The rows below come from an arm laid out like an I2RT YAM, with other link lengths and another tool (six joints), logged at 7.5 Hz.
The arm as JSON. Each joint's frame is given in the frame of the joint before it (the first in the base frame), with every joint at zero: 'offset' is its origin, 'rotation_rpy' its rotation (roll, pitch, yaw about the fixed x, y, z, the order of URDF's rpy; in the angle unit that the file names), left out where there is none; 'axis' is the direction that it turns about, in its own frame. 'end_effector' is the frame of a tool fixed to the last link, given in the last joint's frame.
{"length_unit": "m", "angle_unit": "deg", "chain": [
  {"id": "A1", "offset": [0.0, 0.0, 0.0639], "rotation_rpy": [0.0, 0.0, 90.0], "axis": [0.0, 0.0, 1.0]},
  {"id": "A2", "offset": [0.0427, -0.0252, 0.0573], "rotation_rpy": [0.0, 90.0, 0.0], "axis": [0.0, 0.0, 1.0]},
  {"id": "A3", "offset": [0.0, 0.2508, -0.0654], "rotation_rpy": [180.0, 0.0, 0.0], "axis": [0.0, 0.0, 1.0]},
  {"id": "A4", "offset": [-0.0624, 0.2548, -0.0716], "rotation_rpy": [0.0, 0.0, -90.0], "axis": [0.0, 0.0, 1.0]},
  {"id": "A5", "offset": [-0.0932, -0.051, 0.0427], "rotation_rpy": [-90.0, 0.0, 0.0], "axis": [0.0, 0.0, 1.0]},
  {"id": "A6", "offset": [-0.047, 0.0, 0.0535], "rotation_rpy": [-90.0, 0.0, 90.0], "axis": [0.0, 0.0, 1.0]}
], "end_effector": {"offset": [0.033, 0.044, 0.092], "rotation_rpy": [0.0, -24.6, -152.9]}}
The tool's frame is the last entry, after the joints.
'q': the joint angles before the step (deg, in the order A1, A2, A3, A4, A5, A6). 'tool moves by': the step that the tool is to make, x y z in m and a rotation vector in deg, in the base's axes. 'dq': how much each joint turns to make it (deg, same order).
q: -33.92 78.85 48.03 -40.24 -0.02 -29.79
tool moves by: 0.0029 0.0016 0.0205 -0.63 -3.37 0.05
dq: 0.00 -3.43 0.45 -0.73 -1.29 0.43
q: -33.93 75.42 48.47 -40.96 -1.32 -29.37
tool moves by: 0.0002 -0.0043 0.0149 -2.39 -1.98 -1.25
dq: 0.00 -2.84 0.14 0.01 1.31 0.80
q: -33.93 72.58 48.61 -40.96 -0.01 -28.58
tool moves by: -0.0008 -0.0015 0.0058 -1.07 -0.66 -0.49
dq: 0.01 -1.25 -0.02 -0.09 0.69 0.23
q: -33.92 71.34 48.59 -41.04 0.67 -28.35
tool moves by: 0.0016 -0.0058 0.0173 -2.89 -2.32 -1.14
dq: -0.01 -2.50 0.59 0.43 1.51 0.48
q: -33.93 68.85 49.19 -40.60 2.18 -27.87
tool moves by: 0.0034 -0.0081 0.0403 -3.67 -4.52 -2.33
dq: 0.02 -3.57 3.48 -1.34 1.70 1.70
